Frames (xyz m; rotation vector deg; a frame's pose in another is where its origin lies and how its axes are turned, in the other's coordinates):
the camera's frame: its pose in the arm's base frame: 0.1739 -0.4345 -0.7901 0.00 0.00 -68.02
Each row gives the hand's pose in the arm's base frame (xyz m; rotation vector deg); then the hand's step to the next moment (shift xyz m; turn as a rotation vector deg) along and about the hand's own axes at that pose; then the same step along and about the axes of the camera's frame.
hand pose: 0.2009 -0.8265 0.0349 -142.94 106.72 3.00
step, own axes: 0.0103 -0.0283 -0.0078 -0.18 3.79 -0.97
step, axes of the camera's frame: 0.0133 0.0271 0.0074 -0.50 -3.76 0.97
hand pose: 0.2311 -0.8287 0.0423 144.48 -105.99 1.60
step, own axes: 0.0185 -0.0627 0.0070 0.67 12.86 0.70
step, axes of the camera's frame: 0.0235 0.0610 -0.0066 -0.33 -12.87 -0.67
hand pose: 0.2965 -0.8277 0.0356 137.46 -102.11 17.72
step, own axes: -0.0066 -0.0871 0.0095 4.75 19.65 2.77
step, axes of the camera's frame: 0.0037 0.0872 -0.0097 3.52 -20.02 -1.77
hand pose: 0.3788 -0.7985 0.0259 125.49 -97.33 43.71
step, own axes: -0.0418 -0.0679 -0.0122 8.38 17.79 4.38
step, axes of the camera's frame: -0.0345 0.0727 -0.0058 7.59 -18.64 -0.89
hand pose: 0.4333 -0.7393 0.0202 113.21 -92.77 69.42
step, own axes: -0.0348 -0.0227 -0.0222 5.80 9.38 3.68
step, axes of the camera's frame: -0.0374 0.0276 -0.0074 5.92 -10.00 -0.23
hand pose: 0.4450 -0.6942 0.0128 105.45 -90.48 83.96
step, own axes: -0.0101 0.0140 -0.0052 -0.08 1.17 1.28
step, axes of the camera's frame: -0.0093 -0.0106 -0.0112 1.10 -0.85 -1.05
